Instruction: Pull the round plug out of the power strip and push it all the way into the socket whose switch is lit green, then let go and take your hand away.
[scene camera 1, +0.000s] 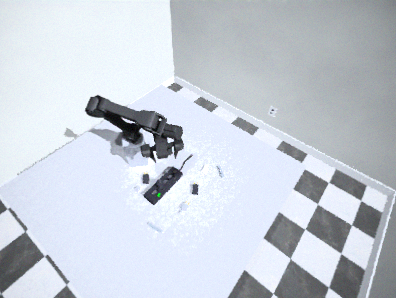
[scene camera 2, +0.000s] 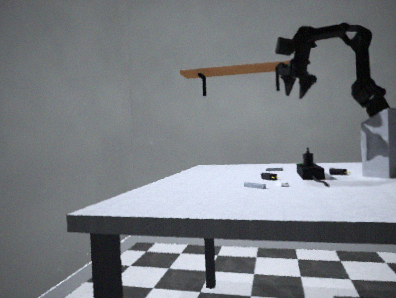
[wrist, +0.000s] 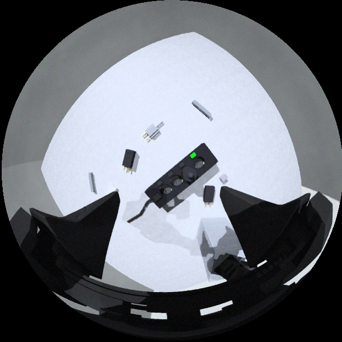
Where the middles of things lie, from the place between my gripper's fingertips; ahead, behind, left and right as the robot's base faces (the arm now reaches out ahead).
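Black power strip (wrist: 156, 192): 90 mm to the left of my hand, 40 mm behind it, 290 mm below it.
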